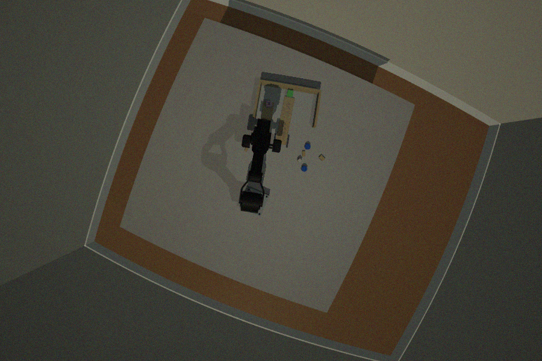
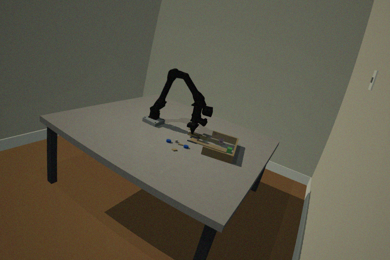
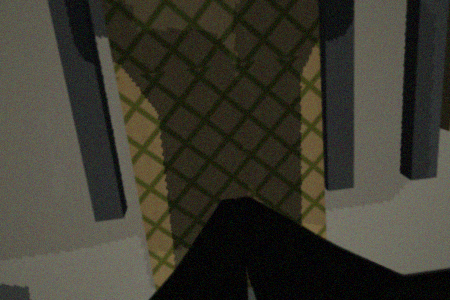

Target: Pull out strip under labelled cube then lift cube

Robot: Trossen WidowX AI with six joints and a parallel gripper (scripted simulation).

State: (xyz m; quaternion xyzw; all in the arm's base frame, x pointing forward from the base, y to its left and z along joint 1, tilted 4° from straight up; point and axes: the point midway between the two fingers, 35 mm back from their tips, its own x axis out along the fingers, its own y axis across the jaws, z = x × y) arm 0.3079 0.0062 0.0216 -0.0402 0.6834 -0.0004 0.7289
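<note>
My gripper tip is 10 cm short of the strip and 1 cm to the right of it. The rest, counted from my gripper tip: tan block: 8 cm to the left, 4 cm behind; labelled cube: 21 cm ahead, 1 cm to the left, 1 cm above.
</note>
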